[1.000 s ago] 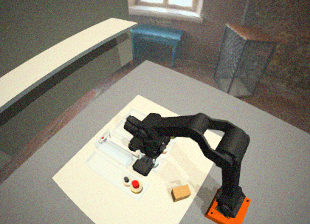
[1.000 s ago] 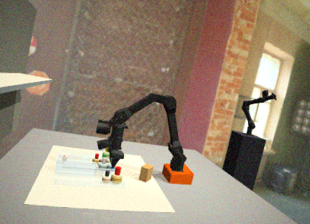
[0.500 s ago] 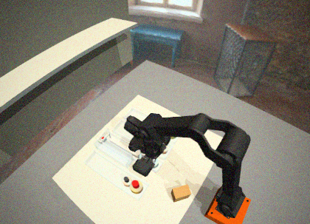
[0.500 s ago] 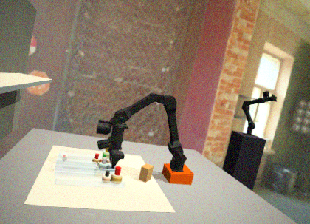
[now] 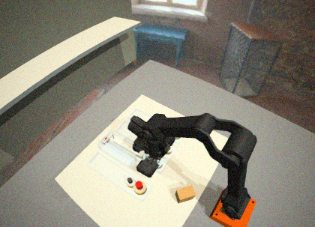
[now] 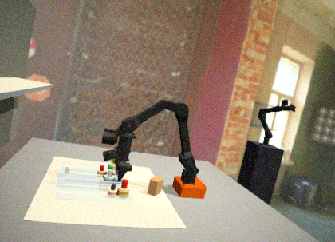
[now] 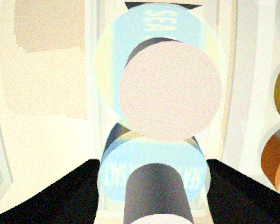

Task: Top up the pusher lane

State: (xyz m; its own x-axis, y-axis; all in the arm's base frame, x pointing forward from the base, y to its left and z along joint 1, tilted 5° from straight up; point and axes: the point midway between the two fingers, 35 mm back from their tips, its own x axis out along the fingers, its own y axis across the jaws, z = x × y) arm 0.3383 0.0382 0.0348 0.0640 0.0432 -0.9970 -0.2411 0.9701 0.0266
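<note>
The clear sprung lane lies 140 mm ahead of my gripper tip, 60 mm to the left of it and 10 mm below it. Also, from my gripper tip: cardboard box 170 mm behind, 30 mm to the left; red mark 210 mm ahead, 90 mm to the left, 40 mm above.
</note>
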